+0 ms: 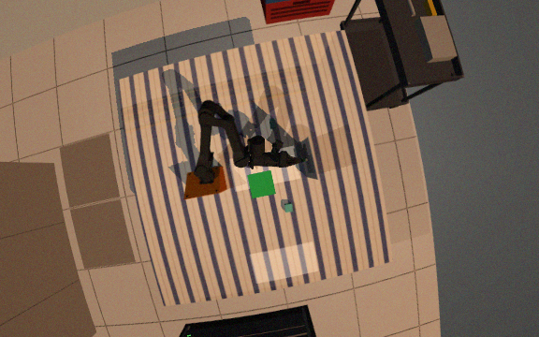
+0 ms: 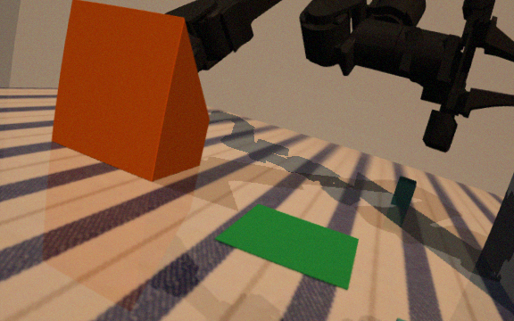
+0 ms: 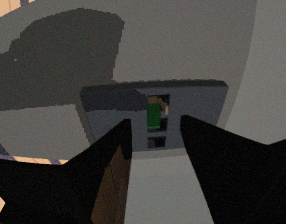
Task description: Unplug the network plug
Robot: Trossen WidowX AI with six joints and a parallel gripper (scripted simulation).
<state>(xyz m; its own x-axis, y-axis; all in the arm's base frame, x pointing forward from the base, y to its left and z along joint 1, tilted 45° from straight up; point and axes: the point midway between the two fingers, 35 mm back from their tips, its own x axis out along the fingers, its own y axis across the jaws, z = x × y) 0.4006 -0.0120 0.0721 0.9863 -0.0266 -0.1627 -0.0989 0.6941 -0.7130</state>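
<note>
Now: gripper tip 2 cm short of the network plug. The rest, counted from my gripper tip: green marked square 19 cm behind, 9 cm to the right, 21 cm below; then dark upright panel 4 cm ahead, 1 cm to the right, 8 cm below.
</note>
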